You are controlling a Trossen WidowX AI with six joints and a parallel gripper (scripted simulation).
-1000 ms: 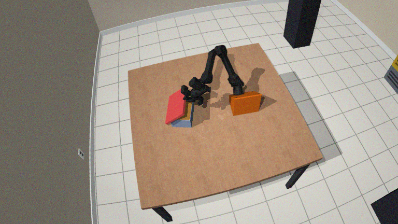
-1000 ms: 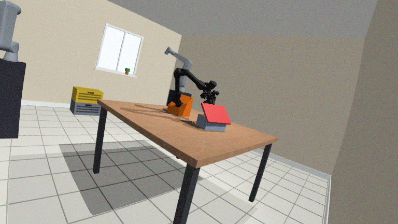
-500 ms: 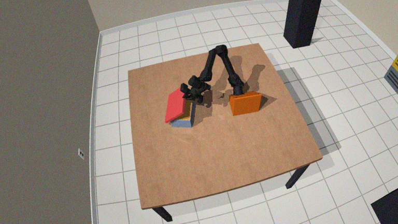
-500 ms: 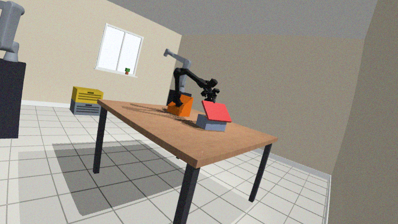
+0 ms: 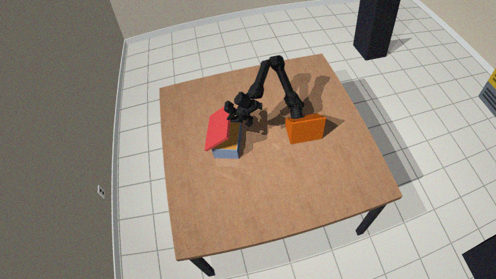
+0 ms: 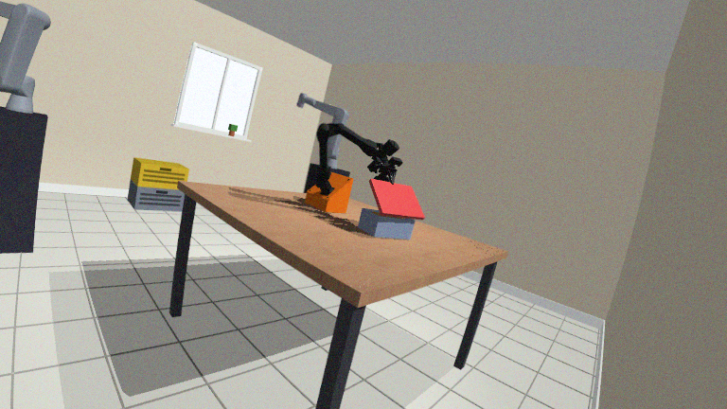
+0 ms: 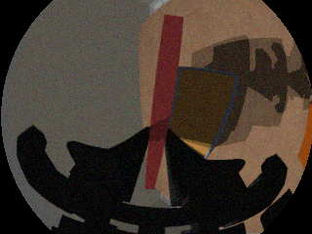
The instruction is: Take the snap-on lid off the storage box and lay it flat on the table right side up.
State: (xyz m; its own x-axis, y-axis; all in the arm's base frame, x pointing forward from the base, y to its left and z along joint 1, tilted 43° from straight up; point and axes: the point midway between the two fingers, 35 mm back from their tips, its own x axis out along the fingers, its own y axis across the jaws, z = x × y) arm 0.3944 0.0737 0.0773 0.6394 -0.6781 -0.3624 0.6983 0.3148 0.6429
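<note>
The red lid is 6 cm ahead of my gripper tip, 2 cm to the right of it and 5 cm below it. The rest, counted from my gripper tip: storage box: 3 cm ahead, 1 cm to the right, 18 cm below.
</note>
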